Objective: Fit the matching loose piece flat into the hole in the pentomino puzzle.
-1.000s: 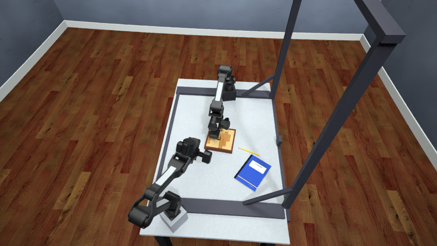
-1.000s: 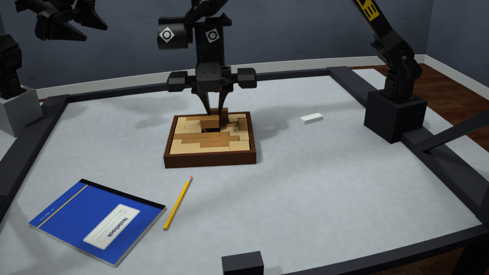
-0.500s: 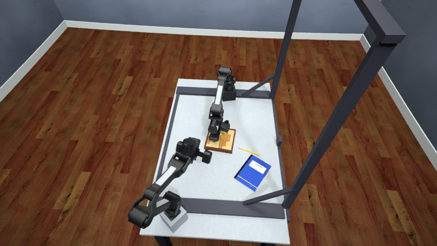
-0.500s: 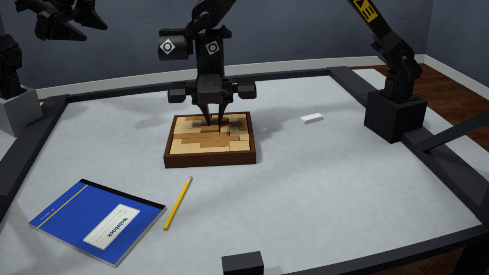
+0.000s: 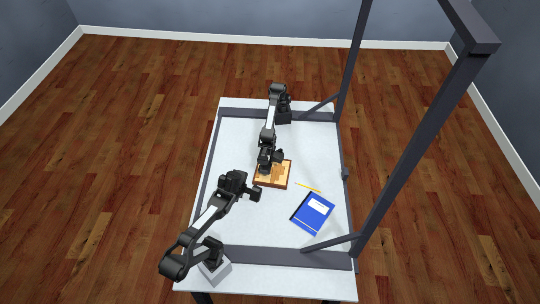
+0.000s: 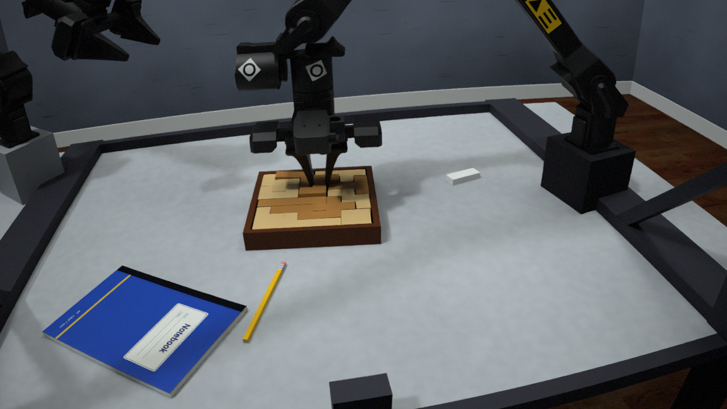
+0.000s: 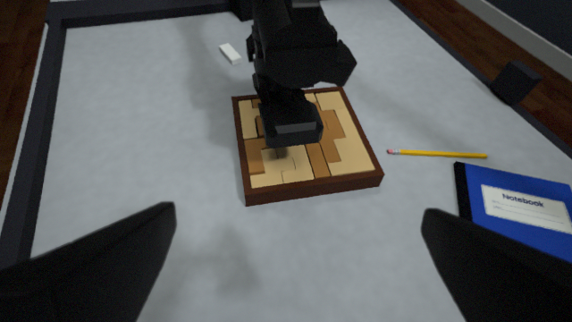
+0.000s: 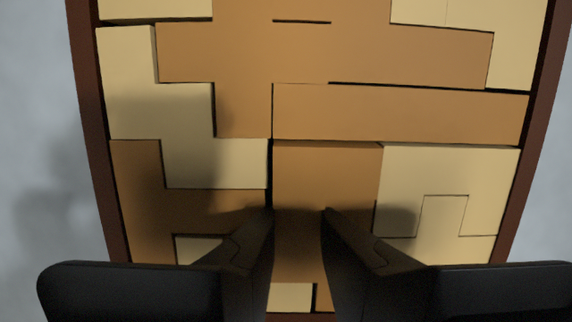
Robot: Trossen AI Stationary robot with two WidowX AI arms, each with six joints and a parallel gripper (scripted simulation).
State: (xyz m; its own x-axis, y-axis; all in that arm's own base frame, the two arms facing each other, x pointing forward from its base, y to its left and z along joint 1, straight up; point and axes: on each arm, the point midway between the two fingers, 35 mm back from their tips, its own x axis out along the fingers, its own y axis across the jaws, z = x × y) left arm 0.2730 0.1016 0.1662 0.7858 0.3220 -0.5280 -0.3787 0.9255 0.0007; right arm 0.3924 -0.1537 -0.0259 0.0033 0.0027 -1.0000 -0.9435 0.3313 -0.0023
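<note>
Now: right hand 30 mm past the wooden puzzle board and 50 mm above it. Also, from my right hand: yellow pencil: 240 mm behind, 30 mm to the left, 60 mm below; then white eraser: 80 mm ahead, 220 mm to the right, 60 mm below.
</note>
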